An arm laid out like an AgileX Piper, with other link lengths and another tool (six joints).
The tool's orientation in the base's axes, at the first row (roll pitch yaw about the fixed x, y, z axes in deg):
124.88, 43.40, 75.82
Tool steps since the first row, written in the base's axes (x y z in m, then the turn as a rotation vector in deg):
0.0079, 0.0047, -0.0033, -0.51, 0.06, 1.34
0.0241, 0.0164, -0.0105, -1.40, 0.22, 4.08
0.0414, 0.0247, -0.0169, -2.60, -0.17, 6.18
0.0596, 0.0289, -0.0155, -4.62, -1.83, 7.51
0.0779, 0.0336, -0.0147, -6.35, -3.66, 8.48
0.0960, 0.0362, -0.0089, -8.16, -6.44, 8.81
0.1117, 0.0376, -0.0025, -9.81, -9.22, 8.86
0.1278, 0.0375, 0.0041, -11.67, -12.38, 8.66
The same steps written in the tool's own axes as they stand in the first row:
0.0070, 0.0054, 0.0042, -0.97, 0.47, -0.95
0.0231, 0.0171, 0.0117, -2.90, 1.55, -2.80
0.0364, 0.0286, 0.0216, -4.83, 1.81, -4.29
0.0416, 0.0438, 0.0313, -7.27, 0.53, -5.29
0.0476, 0.0588, 0.0410, -9.53, -0.83, -5.83
0.0487, 0.0759, 0.0497, -12.04, -3.02, -5.62
0.0481, 0.0911, 0.0572, -14.33, -5.26, -5.17
0.0463, 0.1062, 0.0658, -16.75, -7.95, -4.55

